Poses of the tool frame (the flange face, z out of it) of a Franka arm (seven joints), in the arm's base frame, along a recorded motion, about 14 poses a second.
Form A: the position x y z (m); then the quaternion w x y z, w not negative.
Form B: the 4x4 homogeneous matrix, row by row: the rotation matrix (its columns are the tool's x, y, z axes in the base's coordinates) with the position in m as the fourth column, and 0 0 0 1 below. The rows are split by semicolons. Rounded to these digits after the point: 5 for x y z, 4 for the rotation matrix.
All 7 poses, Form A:
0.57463 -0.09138 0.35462 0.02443 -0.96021 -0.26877 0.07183
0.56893 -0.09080 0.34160 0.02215 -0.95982 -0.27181 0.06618
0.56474 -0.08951 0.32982 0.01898 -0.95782 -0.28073 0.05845
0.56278 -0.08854 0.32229 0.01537 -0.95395 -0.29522 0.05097
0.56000 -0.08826 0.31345 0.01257 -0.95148 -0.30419 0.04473
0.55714 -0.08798 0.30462 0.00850 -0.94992 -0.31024 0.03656
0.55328 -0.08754 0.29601 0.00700 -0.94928 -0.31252 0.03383
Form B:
0.8452 0.5126 -0.1511 0.57463; 0.5197 -0.8543 0.0083 -0.09138; -0.1248 -0.0855 -0.9885 0.35462; 0 0 0 1
0.8435 0.5188 -0.1391 0.56893; 0.5247 -0.8513 0.0065 -0.09080; -0.1150 -0.0785 -0.9903 0.34160; 0 0 0 1
0.8355 0.5356 -0.1226 0.56474; 0.5400 -0.8417 0.0035 -0.08951; -0.1013 -0.0692 -0.9924 0.32982; 0 0 0 1
0.8205 0.5617 -0.1063 0.56278; 0.5648 -0.8252 -0.0008 -0.08854; -0.0882 -0.0594 -0.9943 0.32229; 0 0 0 1
0.8109 0.5777 -0.0928 0.56000; 0.5800 -0.8146 -0.0033 -0.08826; -0.0775 -0.0511 -0.9957 0.31345; 0 0 0 1
0.8048 0.5888 -0.0747 0.55714; 0.5900 -0.8074 -0.0065 -0.08798; -0.0642 -0.0388 -0.9972 0.30462; 0 0 0 1
0.8024 0.5929 -0.0686 0.55328; 0.5938 -0.8046 -0.0079 -0.08754; -0.0599 -0.0344 -0.9976 0.29601; 0 0 0 1

